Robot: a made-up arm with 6 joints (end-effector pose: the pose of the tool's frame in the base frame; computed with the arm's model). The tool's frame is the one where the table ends. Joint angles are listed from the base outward.
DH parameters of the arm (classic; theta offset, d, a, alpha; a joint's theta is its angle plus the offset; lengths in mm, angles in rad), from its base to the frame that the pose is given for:
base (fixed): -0.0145 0 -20.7 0
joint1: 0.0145 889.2 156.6 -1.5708
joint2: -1.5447 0 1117.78 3.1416
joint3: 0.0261 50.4 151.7 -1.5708
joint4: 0 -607.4 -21.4 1.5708
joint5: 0 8.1 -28.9 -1.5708
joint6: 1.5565 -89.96 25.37 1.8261
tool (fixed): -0.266 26.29 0 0
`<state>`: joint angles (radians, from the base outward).
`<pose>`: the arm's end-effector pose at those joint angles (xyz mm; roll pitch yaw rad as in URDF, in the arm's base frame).
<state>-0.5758 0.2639 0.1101 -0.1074 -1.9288 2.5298</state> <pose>782.4 -586.0 1942.4 1.3449 0.0578 -2.7715</pose>
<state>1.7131 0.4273 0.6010 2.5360 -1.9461 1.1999</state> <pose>-57.3 1139.6 2198.8 -1.7498 0.4267 -1.2178</pose>
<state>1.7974 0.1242 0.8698 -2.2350 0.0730 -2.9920</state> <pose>-208.2 709.6 2593.9 -0.8660 0.5033 2.2914</pose>
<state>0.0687 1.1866 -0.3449 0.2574 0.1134 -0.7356</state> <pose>1361.0 37.3 584.8 1.7094 0.1679 1.1897</pose>
